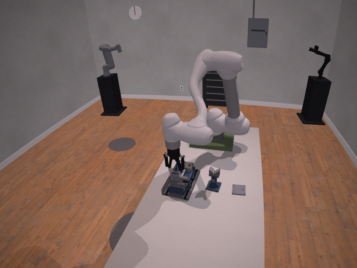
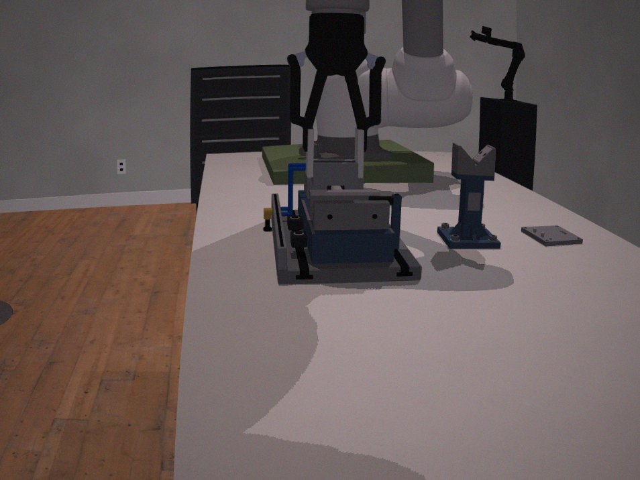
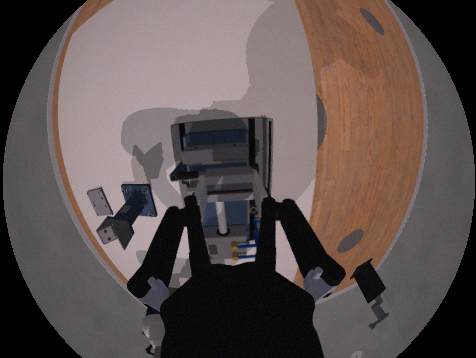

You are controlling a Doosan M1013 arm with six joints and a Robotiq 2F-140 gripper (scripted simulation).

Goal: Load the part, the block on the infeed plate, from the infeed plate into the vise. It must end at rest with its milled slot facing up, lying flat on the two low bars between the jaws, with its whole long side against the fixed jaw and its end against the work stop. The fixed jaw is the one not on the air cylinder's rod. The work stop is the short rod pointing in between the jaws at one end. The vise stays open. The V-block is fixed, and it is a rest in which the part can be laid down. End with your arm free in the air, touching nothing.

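The vise is 12 cm below my hand, 7 cm behind it and 3 cm to the left of it. The rest, counted from my hand: grey part: 2 cm below.
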